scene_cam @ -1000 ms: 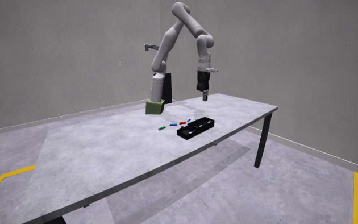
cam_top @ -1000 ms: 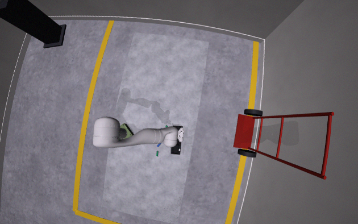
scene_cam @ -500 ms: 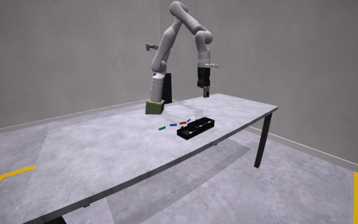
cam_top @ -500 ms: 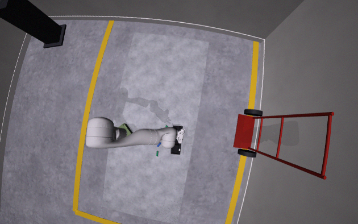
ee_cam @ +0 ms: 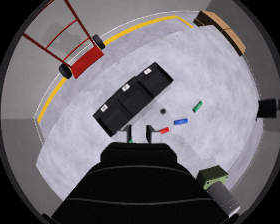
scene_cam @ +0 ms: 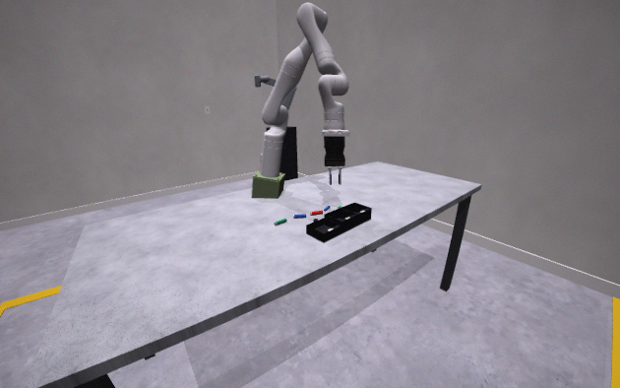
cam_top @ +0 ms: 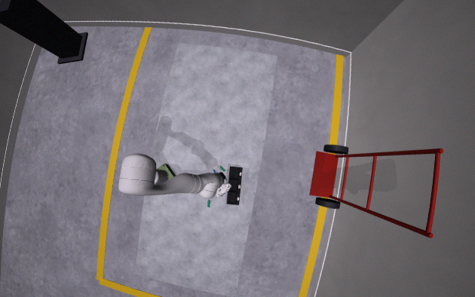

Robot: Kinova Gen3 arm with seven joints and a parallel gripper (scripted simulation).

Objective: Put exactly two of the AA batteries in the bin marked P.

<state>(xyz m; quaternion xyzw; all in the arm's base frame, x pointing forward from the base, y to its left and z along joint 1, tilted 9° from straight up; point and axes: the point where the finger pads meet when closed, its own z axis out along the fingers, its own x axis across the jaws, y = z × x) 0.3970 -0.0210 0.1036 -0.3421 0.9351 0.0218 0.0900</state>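
The red battery is 14 cm below my hand, 7 cm behind it and 3 cm to the right of it. From my hand the other things lie so: small dark thing (15 cm below, 8 cm to the right, 3 cm behind); black bin (13 cm below, 7 cm ahead, 5 cm to the right).
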